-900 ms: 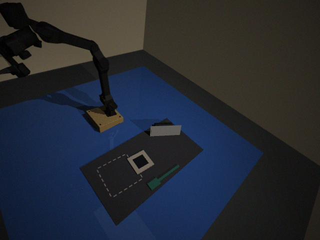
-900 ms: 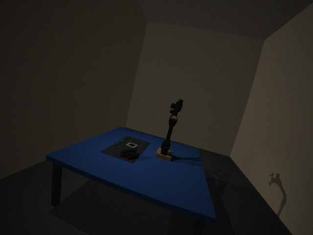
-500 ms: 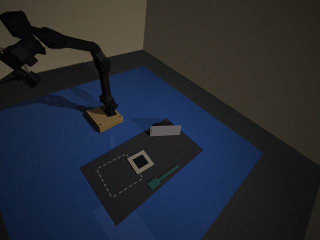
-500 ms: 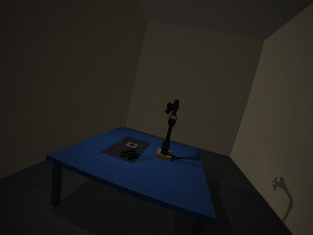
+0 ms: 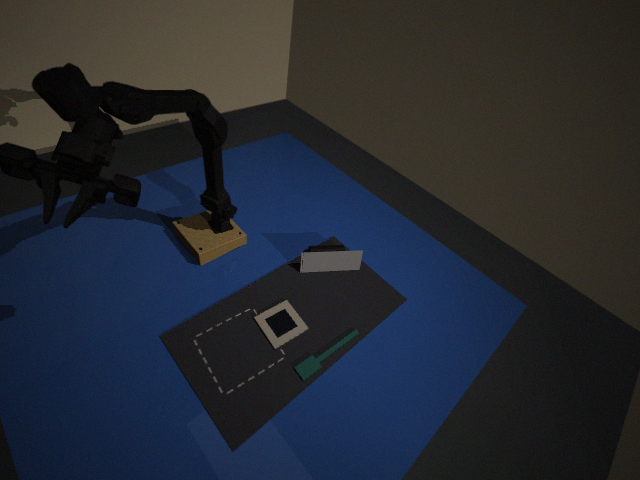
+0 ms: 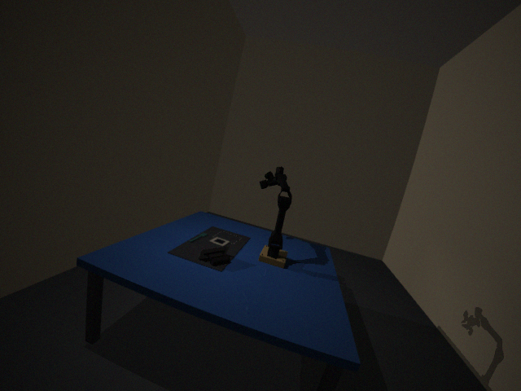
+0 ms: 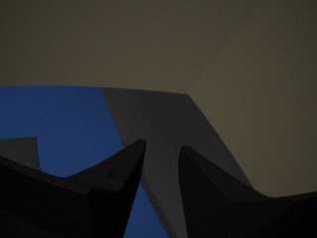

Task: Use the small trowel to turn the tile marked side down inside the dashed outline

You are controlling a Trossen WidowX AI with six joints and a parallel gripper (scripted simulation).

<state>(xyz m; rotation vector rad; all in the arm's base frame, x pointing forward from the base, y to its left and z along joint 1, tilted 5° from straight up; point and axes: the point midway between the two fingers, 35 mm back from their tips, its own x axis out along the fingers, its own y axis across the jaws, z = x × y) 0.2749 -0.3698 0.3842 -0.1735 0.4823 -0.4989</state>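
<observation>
Now: the trowel 4 cm behind my gripper tip, 60 cm to the left of it and 42 cm below it. The rest, counted from my gripper tip: green long-handled tool: 24 cm ahead, 41 cm to the left, 44 cm below; square tile: 10 cm ahead, 36 cm to the left, 44 cm below; dark mat: 10 cm ahead, 41 cm to the left, 47 cm below.
</observation>
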